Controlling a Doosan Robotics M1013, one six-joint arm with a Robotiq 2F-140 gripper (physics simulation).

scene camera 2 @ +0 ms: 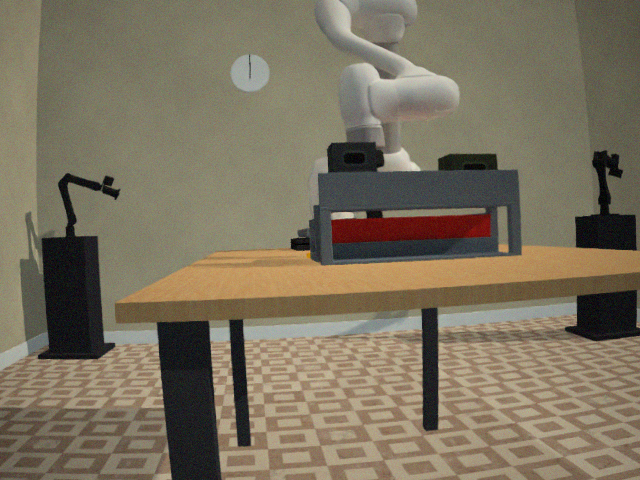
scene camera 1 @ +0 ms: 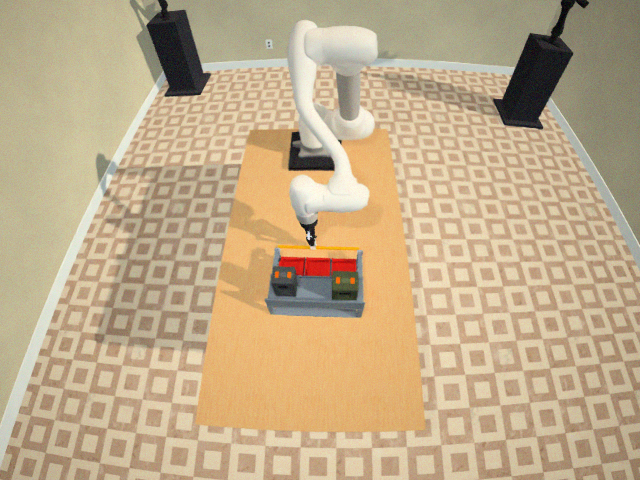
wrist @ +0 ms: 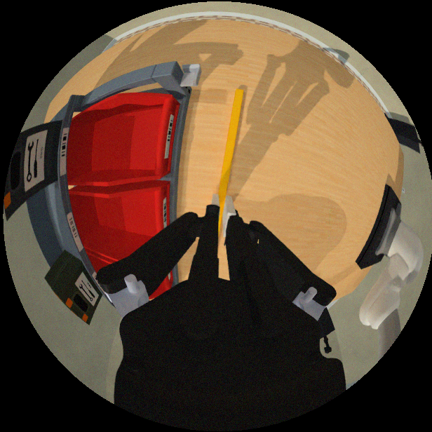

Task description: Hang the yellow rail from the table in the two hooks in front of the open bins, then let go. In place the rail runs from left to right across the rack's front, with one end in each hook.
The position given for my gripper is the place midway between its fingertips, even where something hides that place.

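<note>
My gripper (wrist: 220,203), visible. Yellow rail (wrist: 233,124), visible too.
</note>
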